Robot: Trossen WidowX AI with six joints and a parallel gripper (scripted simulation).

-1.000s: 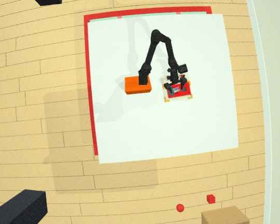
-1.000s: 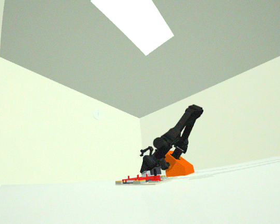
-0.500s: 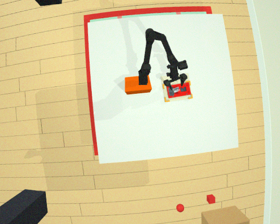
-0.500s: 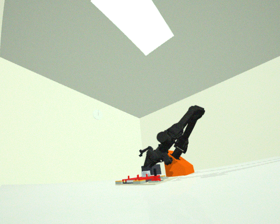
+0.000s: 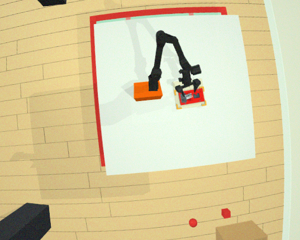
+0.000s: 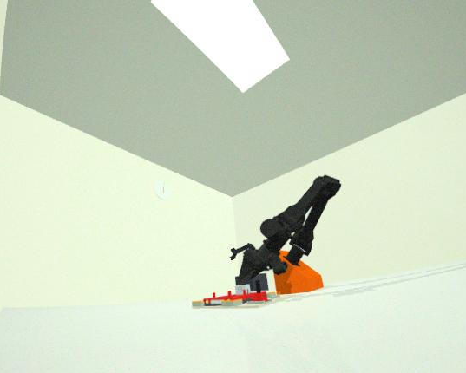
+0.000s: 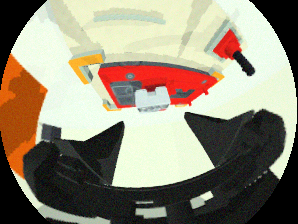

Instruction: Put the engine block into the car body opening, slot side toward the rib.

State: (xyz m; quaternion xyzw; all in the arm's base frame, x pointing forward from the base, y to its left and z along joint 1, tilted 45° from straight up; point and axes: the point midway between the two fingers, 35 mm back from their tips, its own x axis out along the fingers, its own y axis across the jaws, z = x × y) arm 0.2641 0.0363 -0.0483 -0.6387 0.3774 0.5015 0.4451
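Now: gripper tip 40 mm above the engine block.
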